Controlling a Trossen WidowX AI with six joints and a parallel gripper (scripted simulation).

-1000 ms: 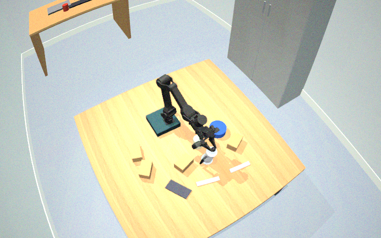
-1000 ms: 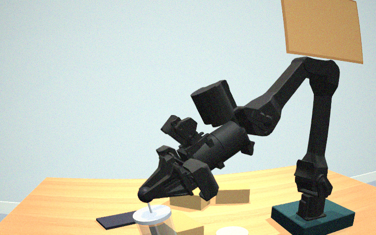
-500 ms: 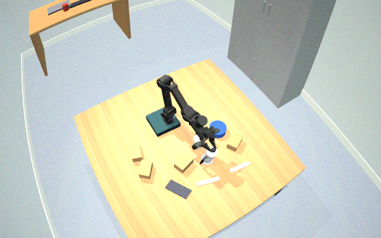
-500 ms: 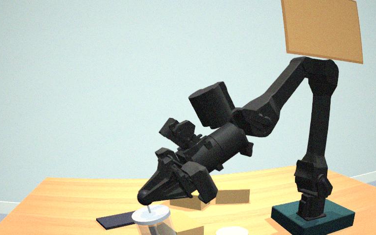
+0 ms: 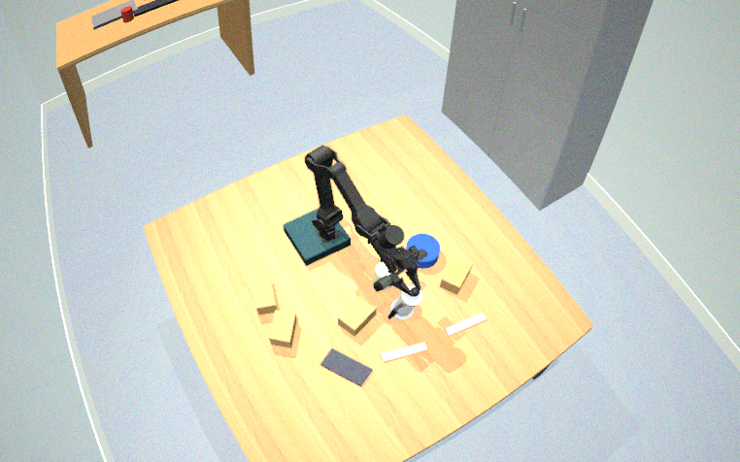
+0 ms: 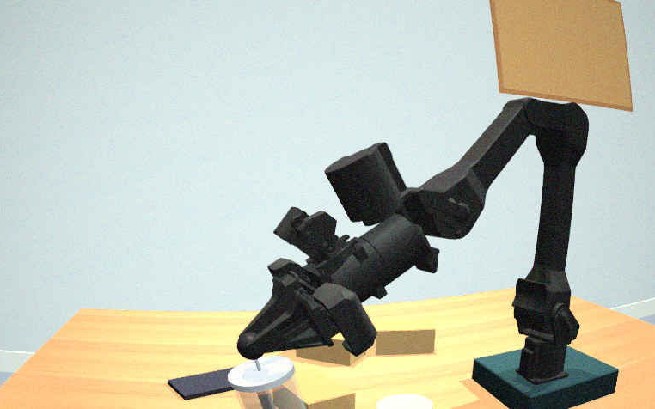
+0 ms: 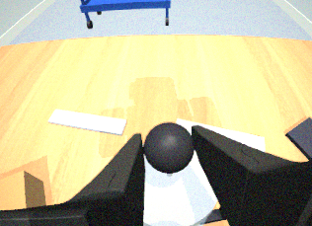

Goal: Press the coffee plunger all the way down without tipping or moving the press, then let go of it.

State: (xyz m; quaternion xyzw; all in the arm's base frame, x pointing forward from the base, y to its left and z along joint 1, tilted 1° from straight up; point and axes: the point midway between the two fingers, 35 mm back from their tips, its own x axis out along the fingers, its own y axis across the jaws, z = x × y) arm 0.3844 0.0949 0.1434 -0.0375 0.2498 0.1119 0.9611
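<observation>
Now: gripper tip 8 cm above the coffee press, 2 cm to the left of it and 2 cm past it. Also, from my gripper tip: blue disc (21 cm behind, 17 cm to the left, 15 cm below).
</observation>
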